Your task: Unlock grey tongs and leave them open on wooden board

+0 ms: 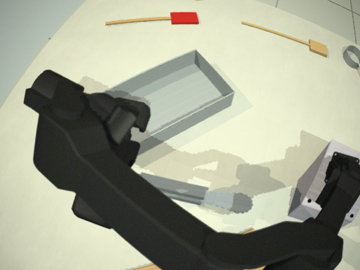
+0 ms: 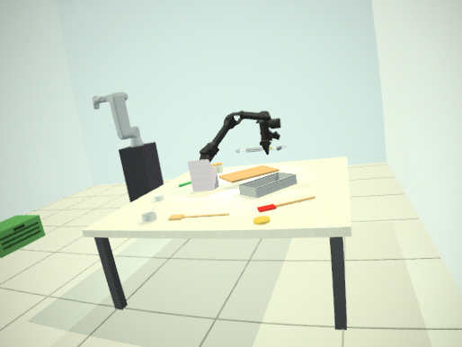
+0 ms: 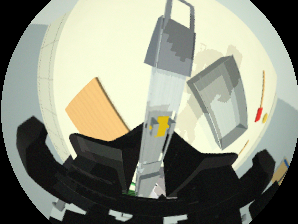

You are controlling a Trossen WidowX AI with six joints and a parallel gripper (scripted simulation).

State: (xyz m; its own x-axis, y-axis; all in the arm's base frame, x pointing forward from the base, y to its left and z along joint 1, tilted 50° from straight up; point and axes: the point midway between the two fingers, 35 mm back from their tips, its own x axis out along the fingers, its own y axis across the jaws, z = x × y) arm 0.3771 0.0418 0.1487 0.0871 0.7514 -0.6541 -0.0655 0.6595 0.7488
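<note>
My gripper tip is now 20 mm short of the yellow lock piece and 40 mm below it. Also, from my gripper tip: red spatula: 140 mm ahead, 550 mm to the right, 150 mm below; then wooden board: 190 mm behind, 170 mm to the left, 150 mm below; then grey roasting tin: 30 mm ahead, 240 mm to the right, 130 mm below.
</note>
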